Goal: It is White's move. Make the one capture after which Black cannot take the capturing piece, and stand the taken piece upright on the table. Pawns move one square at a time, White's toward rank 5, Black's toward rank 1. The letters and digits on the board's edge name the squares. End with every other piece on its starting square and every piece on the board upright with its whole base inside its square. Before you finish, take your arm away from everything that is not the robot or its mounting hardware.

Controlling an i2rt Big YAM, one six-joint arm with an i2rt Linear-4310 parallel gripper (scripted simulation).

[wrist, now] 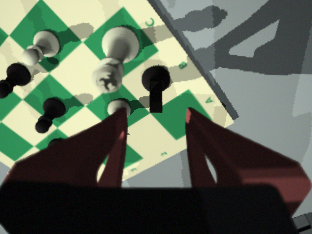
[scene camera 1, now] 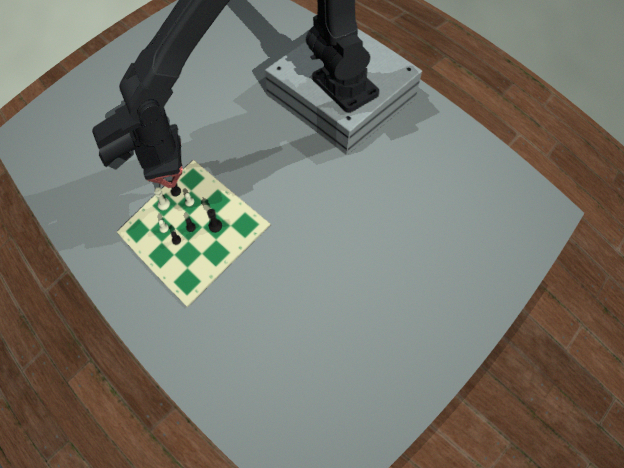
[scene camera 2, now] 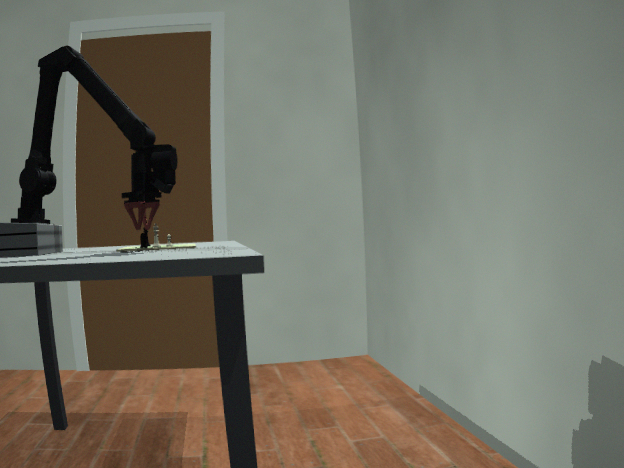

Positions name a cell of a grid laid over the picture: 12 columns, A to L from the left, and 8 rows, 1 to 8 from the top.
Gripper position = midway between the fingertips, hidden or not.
Note:
In view: my gripper (scene camera 1: D4), a tall white piece (wrist: E2), a black piece (wrist: F3) and a white pawn (wrist: B2).
My gripper also shows in the wrist view (wrist: G4) and in scene camera 2 (scene camera 2: C4).

